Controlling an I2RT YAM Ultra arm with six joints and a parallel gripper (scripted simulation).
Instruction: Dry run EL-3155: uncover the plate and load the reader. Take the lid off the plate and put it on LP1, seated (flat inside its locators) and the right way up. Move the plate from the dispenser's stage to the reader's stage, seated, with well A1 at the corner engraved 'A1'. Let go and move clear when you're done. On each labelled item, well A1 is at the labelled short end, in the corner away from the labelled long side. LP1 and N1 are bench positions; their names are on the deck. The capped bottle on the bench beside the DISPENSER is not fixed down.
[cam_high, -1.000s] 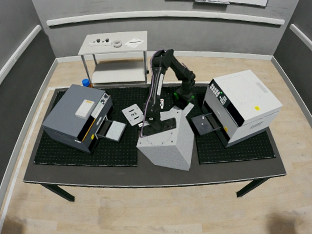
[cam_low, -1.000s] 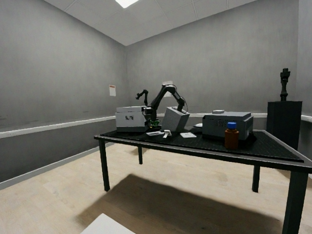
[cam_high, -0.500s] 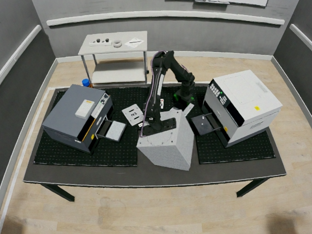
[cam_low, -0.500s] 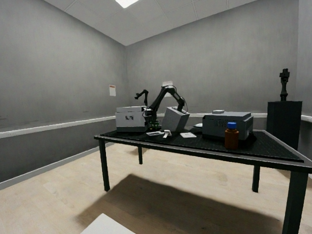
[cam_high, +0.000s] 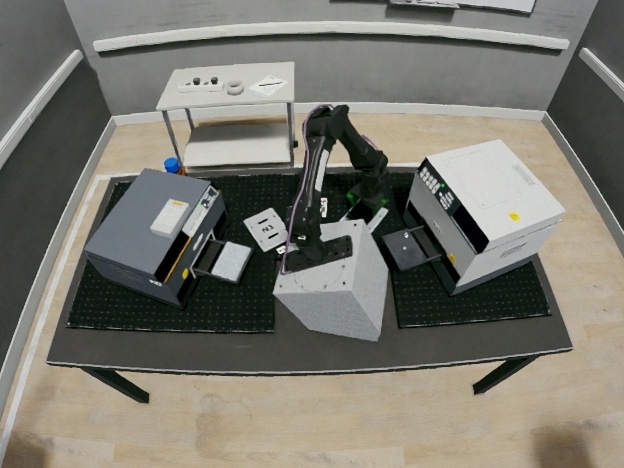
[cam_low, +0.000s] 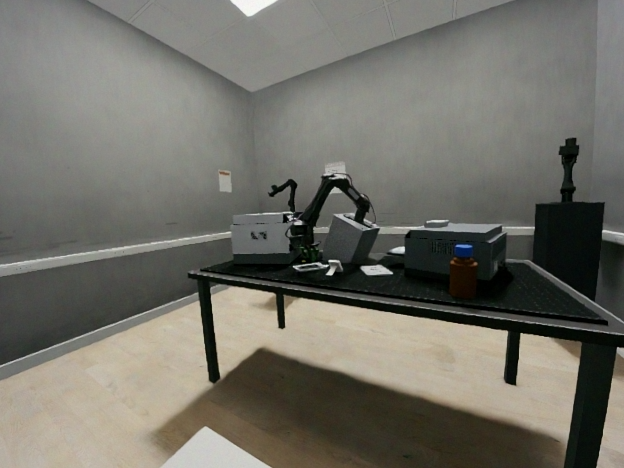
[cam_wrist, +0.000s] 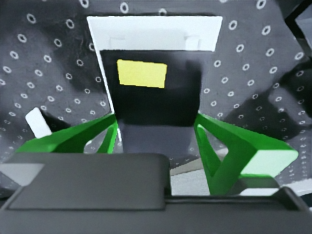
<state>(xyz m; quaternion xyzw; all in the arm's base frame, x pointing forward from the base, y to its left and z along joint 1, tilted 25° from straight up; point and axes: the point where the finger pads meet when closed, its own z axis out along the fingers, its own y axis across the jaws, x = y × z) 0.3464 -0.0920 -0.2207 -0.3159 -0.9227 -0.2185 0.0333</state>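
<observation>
The LP1 pad is 5 cm below my hand. Also, from my hand: dark lid (right at my hand); then well plate (46 cm to the left, 24 cm behind, 3 cm above); then capped brown bottle (74 cm to the left, 14 cm ahead, 6 cm above).
</observation>
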